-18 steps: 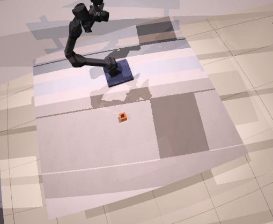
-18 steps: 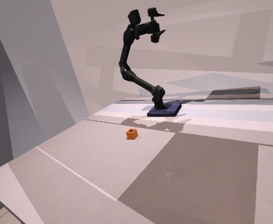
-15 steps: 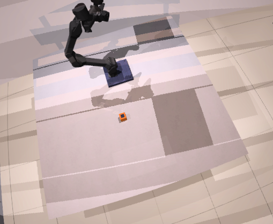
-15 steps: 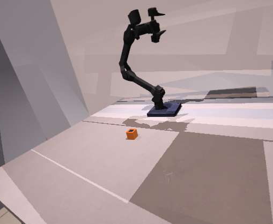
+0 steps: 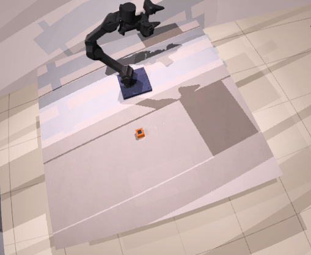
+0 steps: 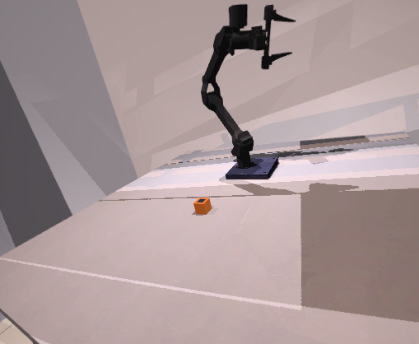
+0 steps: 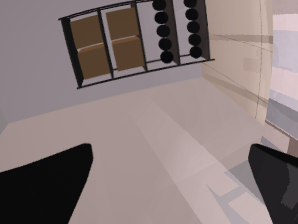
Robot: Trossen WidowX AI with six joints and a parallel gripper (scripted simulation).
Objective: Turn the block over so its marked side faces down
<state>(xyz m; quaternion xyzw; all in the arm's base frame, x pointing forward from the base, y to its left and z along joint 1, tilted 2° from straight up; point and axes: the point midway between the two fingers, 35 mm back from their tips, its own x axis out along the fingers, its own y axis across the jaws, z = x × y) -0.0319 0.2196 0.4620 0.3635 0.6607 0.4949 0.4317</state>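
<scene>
Now: the orange block 450 mm below my gripper tip, 380 mm ahead of it and 230 mm to the right of it.
</scene>
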